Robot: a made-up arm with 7 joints.
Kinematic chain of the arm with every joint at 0, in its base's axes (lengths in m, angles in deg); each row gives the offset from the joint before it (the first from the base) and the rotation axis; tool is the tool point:
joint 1: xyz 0.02 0.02 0.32 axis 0 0.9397 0.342
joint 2: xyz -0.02 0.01 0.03 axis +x
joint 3: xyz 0.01 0.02 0 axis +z
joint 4: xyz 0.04 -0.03 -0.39 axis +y
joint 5: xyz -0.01 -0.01 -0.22 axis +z
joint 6: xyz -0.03 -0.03 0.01 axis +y
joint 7: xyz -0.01 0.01 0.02 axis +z
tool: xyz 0 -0.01 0
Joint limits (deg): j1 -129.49..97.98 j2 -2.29..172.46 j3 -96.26..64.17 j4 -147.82..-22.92 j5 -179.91..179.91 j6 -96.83..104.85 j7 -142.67..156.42
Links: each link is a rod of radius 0.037 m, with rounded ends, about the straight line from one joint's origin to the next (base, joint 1, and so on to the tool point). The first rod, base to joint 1, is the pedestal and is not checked.
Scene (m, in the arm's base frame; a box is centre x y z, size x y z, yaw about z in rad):
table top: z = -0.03
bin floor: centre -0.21 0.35 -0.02 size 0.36 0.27 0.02 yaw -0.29
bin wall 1: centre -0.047 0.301 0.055 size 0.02 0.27 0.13 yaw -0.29
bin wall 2: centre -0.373 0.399 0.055 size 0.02 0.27 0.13 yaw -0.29
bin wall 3: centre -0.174 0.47 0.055 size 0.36 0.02 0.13 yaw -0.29
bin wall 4: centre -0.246 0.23 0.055 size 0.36 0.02 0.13 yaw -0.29
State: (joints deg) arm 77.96 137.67 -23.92 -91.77 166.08 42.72 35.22
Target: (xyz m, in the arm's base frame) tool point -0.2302 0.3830 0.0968
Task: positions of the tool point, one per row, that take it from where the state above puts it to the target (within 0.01 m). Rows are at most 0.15 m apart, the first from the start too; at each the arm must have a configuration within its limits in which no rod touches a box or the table.
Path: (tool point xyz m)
1: 0.0717 0.4678 0.2920
2: -0.0353 0.4672 0.2765
3: -0.1385 0.4385 0.2512
4: -0.2302 0.3830 0.2187
5: -0.2355 0.3858 0.1593
6: -0.2302 0.3830 0.0968

